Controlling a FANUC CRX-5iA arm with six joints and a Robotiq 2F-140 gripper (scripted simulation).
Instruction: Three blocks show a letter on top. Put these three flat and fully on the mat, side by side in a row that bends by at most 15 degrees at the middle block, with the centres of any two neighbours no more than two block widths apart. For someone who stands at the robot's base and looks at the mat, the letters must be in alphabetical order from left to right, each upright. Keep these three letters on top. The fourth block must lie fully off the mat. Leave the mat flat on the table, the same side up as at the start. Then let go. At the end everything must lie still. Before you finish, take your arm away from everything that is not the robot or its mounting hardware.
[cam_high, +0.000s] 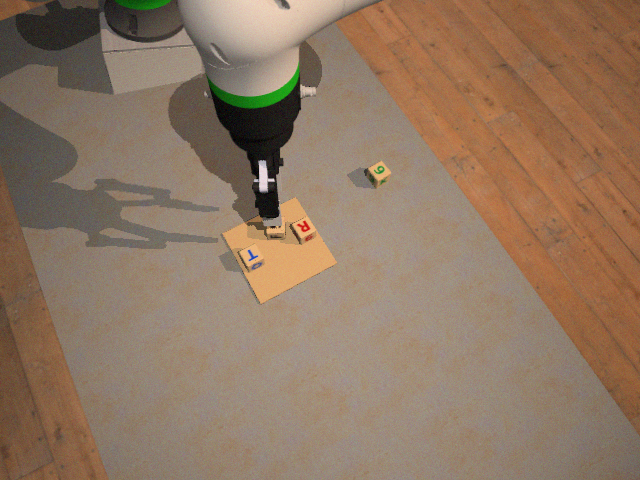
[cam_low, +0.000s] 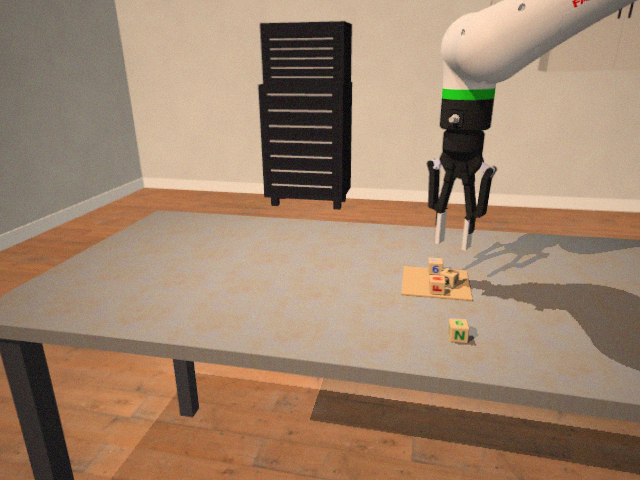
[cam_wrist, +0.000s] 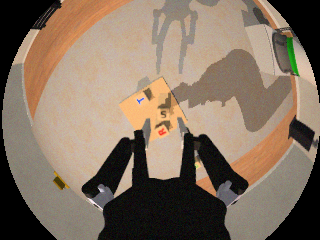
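My hand is 11 cm above the S block. From my hand the other things lie so: tan mat (12 cm below, 3 cm ahead, 1 cm to the right); then green-marked block (20 cm to the left, 11 cm below, 1 cm ahead).
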